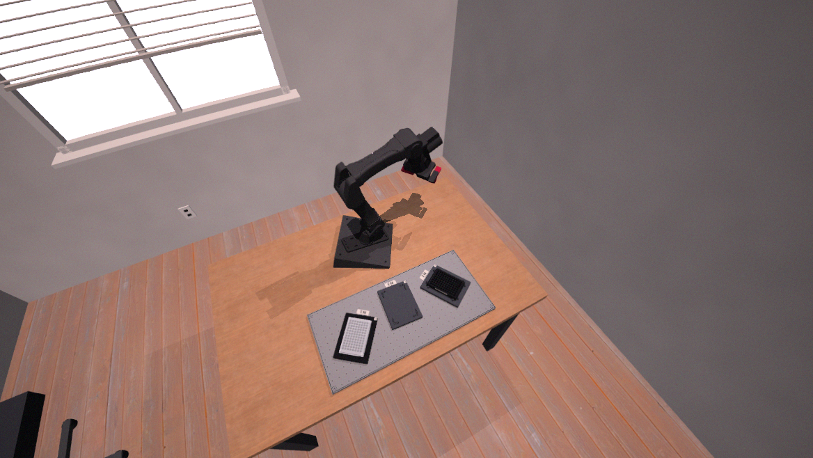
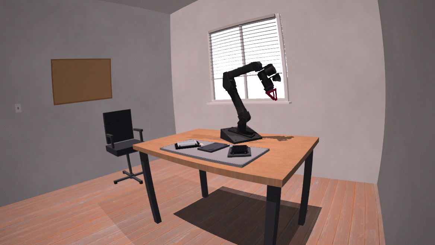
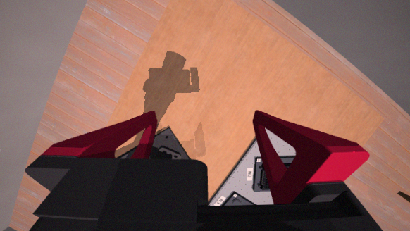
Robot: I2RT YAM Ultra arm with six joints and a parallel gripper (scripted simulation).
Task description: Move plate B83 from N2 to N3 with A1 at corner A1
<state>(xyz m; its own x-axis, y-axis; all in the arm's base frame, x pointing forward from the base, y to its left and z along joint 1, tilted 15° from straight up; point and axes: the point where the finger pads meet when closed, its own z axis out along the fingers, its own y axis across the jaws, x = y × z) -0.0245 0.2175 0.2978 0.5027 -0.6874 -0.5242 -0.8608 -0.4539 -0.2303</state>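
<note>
Now: hand 330 mm short of the black 96-well plate B83, 90 mm to the left of it and 260 mm above it. The rest, counted from my hand: N2 label (250 mm ahead, 140 mm to the right, 270 mm below); then plate nest N2 (330 mm ahead, 90 mm to the right, 270 mm below); then dark landing nest N3 (310 mm ahead, 290 mm to the right, 270 mm below).
</note>
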